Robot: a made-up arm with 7 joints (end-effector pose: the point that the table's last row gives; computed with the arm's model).
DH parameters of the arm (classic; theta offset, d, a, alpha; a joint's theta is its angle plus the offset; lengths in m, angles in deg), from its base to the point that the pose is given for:
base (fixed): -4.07 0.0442 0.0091 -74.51
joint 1: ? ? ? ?
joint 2: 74 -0.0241 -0.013 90
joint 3: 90 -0.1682 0.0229 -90
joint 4: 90 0.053 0.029 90
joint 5: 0 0.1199 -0.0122 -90
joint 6: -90 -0.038 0.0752 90
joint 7: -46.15 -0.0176 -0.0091 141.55
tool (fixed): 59.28 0.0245 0 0
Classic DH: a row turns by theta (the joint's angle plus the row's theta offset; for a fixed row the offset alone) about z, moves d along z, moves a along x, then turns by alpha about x.
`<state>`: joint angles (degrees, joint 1 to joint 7).
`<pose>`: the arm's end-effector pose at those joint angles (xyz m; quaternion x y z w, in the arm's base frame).
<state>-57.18 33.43 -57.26 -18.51 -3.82 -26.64 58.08</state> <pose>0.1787 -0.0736 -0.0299 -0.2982 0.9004 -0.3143 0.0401</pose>
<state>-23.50 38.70 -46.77 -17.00 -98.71 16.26 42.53</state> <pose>0.1390 0.0032 -0.0542 0.3076 -0.5034 -0.1205 0.7984</pose>
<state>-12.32 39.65 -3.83 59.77 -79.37 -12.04 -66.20</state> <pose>0.1074 0.2845 -0.1743 0.3576 -0.7428 0.1921 0.5324</pose>
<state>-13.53 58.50 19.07 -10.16 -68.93 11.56 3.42</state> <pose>0.1763 0.1934 0.0524 0.5283 -0.7747 0.1356 0.3199</pose>
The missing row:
joint 1: -75.12 0.0472 0.0063 -90
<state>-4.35 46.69 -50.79 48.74 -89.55 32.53 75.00</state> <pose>0.0340 0.1667 -0.2109 0.7176 0.2215 -0.4877 0.4451</pose>
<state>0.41 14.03 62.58 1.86 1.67 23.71 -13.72</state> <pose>0.0051 0.2766 -0.1390 0.8387 -0.3325 0.0024 0.4313</pose>
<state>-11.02 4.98 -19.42 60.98 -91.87 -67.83 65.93</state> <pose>0.1380 0.1429 -0.2529 0.8282 0.2525 0.3638 0.3435</pose>
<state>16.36 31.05 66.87 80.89 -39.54 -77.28 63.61</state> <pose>-0.1382 0.3250 -0.0942 -0.8468 -0.3671 -0.2654 0.2789</pose>
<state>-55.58 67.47 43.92 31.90 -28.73 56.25 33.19</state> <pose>0.1540 0.3015 0.0787 0.8497 -0.2401 0.2722 0.3825</pose>
